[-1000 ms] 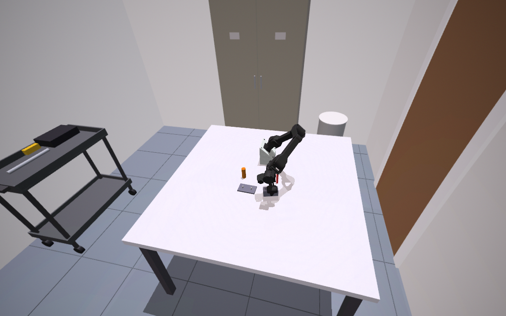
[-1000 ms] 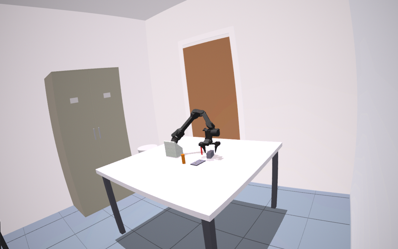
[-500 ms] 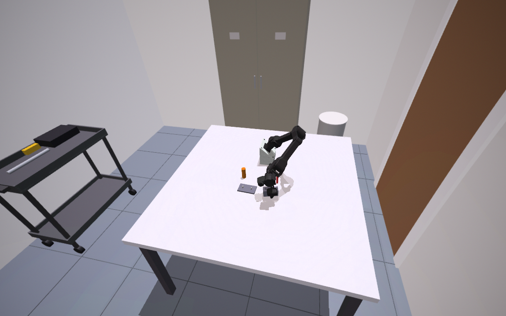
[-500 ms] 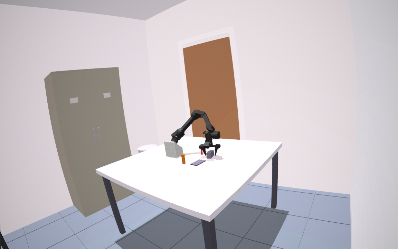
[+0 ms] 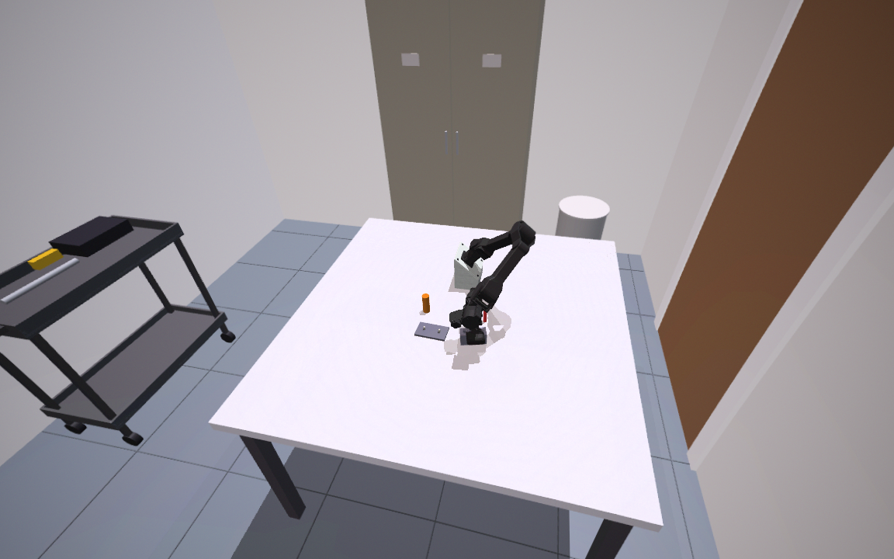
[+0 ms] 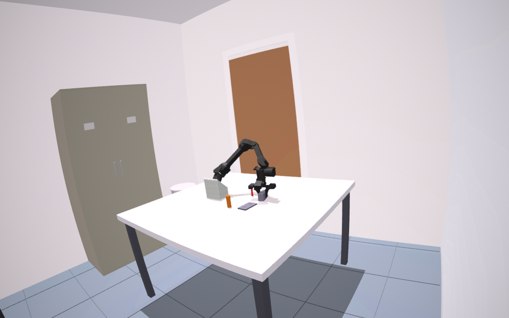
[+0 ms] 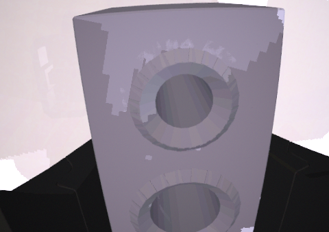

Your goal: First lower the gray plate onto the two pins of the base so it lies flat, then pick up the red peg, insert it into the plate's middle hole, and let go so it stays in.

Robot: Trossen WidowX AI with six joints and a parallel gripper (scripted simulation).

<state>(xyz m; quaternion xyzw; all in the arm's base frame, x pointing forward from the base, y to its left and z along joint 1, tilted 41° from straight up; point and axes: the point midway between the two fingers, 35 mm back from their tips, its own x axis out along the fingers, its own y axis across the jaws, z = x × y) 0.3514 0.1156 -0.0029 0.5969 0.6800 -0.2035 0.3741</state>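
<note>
My gripper tip is now 20 mm past the base and 160 mm to the left of it. The rest, counted from my gripper tip: gray plate (30 mm above); then orange cylinder (130 mm behind, 210 mm to the right, 30 mm above); then red peg (110 mm behind, 30 mm to the left, 30 mm above).
</note>
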